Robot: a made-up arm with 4 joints.
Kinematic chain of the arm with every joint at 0, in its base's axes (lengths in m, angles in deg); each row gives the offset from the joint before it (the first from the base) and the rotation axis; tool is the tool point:
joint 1: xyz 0 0 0.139 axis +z
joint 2: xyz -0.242 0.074 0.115 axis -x
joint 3: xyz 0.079 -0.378 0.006 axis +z
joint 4: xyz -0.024 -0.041 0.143 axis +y
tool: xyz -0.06 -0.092 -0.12
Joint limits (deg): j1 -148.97..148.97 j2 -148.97..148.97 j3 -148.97..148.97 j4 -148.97..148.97
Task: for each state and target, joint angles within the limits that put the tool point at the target. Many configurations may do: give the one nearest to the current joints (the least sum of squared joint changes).
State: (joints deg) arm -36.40 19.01 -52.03 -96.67
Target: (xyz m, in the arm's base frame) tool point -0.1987 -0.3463 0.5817
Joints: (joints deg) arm -8.97 25.46 -30.48 -96.82
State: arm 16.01 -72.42 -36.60 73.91
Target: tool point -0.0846 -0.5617 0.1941
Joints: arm 23.03 -27.83 4.22 89.28
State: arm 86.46 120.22 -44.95 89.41
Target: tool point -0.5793 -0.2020 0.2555
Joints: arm 74.09 148.47 -48.09 96.60
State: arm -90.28 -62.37 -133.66 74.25
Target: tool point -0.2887 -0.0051 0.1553
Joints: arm -48.00 -68.91 -128.39 104.36
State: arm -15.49 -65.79 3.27 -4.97
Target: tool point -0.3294 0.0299 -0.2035
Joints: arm -31.82 -71.13 -2.74 23.21
